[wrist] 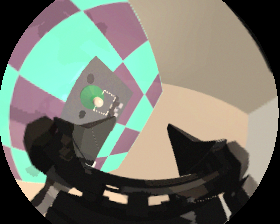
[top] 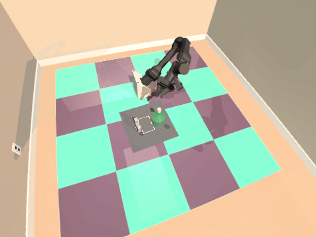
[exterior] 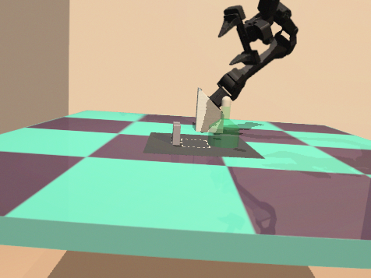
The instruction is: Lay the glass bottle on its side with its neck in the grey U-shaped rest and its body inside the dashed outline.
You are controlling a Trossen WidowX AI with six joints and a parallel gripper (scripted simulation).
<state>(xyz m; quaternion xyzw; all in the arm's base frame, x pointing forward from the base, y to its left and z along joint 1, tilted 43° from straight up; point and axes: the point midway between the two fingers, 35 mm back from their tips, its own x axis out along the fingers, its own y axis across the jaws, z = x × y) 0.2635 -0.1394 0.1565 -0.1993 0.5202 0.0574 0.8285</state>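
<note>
Right now my gripper tip is 1 cm past the green glass bottle, 2 cm to the right of it and 20 cm above it. Round my gripper tip: dark grey mat 1 cm behind, 5 cm to the right, 28 cm below.
</note>
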